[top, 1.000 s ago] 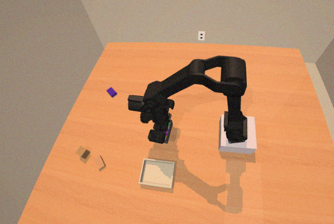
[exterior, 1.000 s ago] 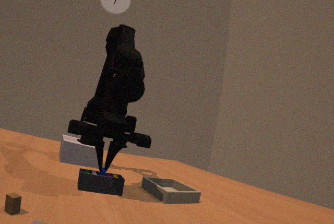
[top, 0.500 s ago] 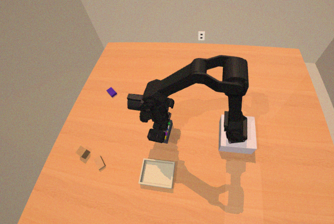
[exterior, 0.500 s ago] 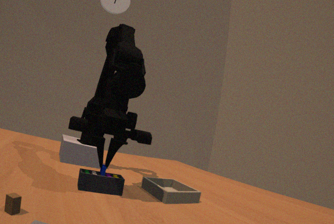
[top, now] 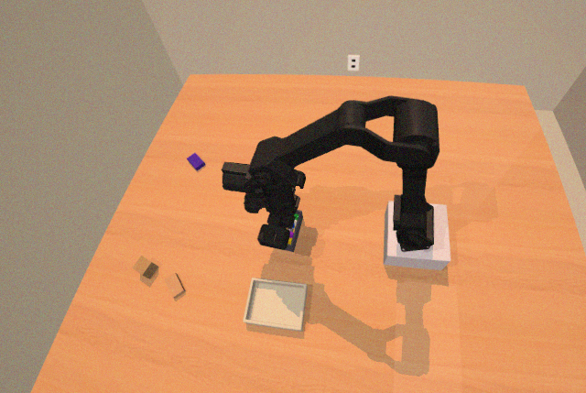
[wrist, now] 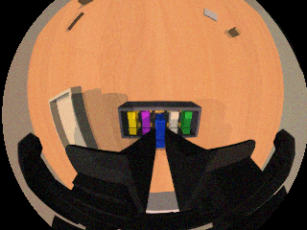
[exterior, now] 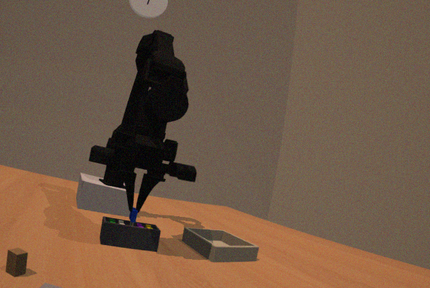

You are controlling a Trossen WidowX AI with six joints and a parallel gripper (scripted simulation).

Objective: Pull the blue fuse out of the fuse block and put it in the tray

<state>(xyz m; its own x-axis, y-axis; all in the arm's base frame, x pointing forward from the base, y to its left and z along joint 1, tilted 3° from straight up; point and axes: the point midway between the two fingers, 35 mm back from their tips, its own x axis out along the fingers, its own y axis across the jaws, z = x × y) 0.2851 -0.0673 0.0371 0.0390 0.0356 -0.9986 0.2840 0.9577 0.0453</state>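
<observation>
The tray lies 18 cm to the left of my gripper tip, 6 cm below it and 4 cm ahead of it. The rest, counted from my gripper tip: grey tile (17 cm to the right, 17 cm ahead, 6 cm below); then brown block (20 cm to the right, 13 cm ahead, 5 cm below); then blue fuse (1 cm below).
</observation>
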